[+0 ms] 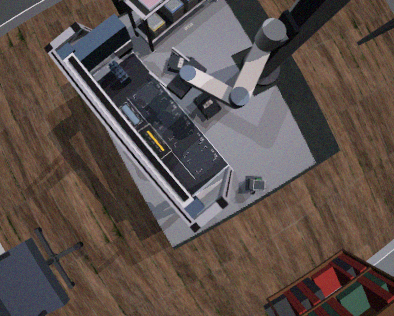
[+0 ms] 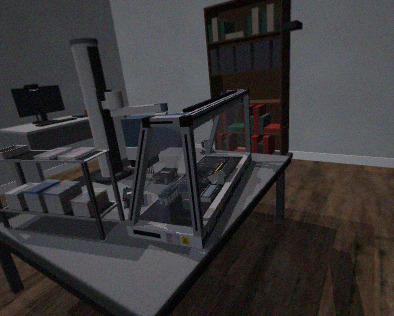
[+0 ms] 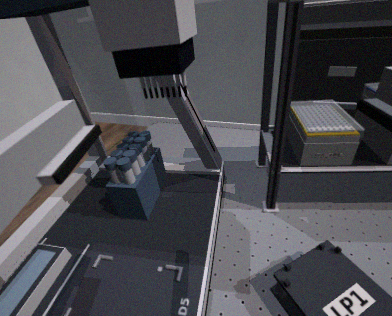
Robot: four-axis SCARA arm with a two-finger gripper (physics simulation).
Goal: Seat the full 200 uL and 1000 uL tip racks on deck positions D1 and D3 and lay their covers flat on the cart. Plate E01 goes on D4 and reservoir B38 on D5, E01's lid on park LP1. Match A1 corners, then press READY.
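Note:
My gripper is at the arm's end between the deck and the cart, near park LP1. Its fingertips are hidden; it is open and empty. The tip rack with a yellow band is on the lower shelf of the cart. A blue-banded box is beside it. Pinkish covered plates lie on the cart's top shelf. Deck position D5 has corner brackets and no labware on the part that shows. Plate and reservoir labels are unreadable.
The deck's framed enclosure stands beside the cart. A blue tube rack is at the deck's end, below a comb-like pipetting head. A second park block and a small device stand on the table.

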